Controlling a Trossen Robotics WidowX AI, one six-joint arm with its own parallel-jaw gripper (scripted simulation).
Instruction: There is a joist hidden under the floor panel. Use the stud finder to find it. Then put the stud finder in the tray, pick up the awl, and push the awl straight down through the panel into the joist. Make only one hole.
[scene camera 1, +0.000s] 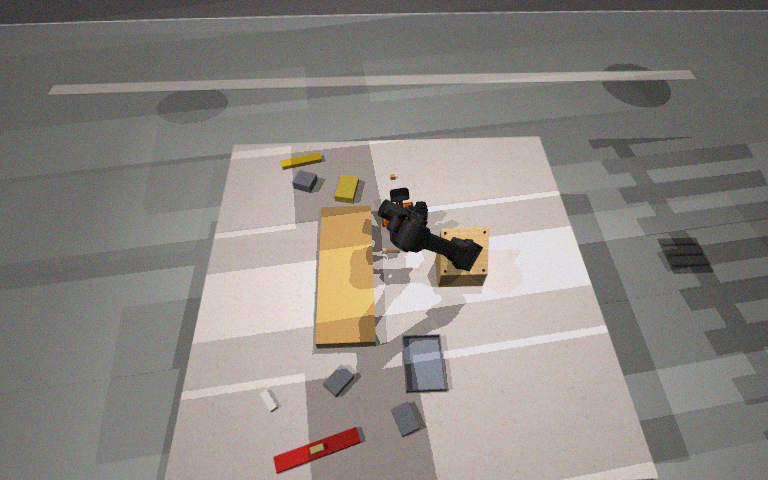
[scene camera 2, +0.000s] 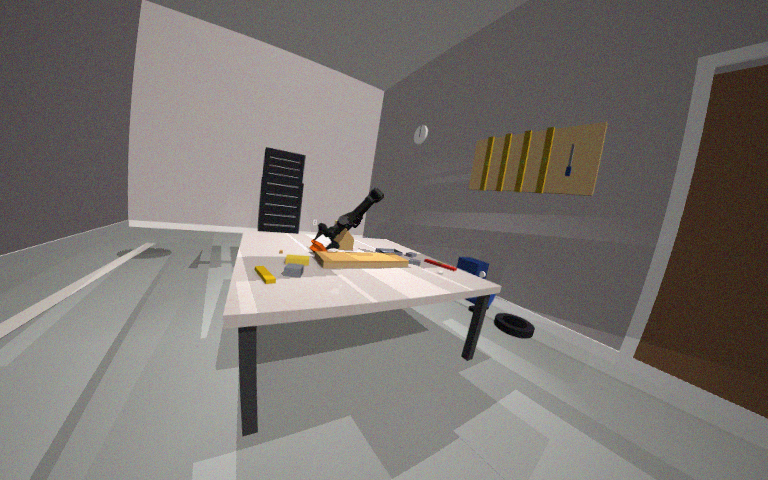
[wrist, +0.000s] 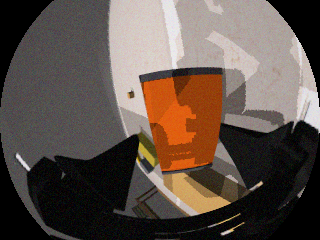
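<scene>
Orange stud finder (wrist: 183, 105), 8 cm from the lens. My gripper (wrist: 178, 132), 10 cm from the lens.
</scene>
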